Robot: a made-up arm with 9 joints.
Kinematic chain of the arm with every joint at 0, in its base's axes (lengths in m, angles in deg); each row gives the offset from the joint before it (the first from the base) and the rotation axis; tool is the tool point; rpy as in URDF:
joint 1: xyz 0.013 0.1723 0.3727 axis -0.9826 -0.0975 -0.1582
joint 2: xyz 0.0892 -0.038 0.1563 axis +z
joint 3: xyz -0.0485 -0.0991 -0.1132 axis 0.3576 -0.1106 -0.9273
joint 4: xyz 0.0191 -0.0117 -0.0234 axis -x
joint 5: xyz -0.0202 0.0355 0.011 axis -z
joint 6: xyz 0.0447 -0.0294 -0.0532 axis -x
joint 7: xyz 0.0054 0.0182 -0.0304 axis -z
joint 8: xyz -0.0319 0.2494 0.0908 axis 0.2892 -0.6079 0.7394
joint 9: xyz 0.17 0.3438 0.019 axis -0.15 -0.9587 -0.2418
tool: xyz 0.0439 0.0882 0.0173 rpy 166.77 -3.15 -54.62
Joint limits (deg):
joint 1: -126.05..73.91
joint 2: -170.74..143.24
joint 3: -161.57..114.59
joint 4: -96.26..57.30
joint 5: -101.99..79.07
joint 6: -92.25..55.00
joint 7: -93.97..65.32
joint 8: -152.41..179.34
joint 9: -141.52..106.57
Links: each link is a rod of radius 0.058 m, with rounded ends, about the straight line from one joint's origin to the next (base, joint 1, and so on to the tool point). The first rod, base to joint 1, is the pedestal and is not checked.
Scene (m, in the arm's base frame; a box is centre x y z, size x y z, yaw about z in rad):
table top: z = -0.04
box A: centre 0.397 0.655 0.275 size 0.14 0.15 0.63 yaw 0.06
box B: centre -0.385 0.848 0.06 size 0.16 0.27 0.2 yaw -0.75
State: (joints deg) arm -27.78 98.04 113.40 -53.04 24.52 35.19 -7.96 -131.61 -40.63
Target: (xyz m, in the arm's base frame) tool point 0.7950 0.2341 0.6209
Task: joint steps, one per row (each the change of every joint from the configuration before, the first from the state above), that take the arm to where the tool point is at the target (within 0.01 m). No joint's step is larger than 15 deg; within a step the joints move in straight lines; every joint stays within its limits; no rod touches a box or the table.
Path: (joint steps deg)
1: 14.53 -4.84 -4.35 -3.19 -1.95 -4.48 1.11 -2.97 3.80
2: 14.52 -4.84 -4.34 -3.19 -1.95 -4.49 1.11 -2.97 3.79
3: 14.53 -4.83 -4.35 -3.18 -1.95 -4.48 1.12 -2.97 3.80
4: 14.53 -4.84 -4.34 -3.19 -1.95 -4.49 1.11 -2.98 3.80
5: 14.53 -4.84 -4.35 -3.19 -1.95 -4.48 1.11 -2.97 3.79
6: 14.52 -4.84 -4.34 -3.19 -1.95 -4.49 1.11 -2.97 3.80
7: 14.53 -4.84 -4.35 -3.19 -1.95 -4.48 1.11 -2.97 3.80
8: -14.29 4.28 4.52 0.32 -0.27 2.72 -0.09 14.75 -4.09
9: -14.28 4.27 4.51 0.32 -0.27 2.72 -0.10 14.74 -4.08
10: -14.29 4.27 4.52 0.32 -0.26 2.72 -0.10 14.75 -4.08
11: -14.29 4.27 4.51 0.32 -0.27 2.71 -0.09 14.75 -4.08
12: -14.29 4.28 4.52 0.31 -0.26 2.72 -0.10 14.75 -4.09
13: -14.28 4.27 4.51 0.32 -0.27 2.72 -0.10 14.74 -4.08
14: -14.29 4.27 4.52 0.32 -0.27 2.72 -0.09 14.75 -4.08

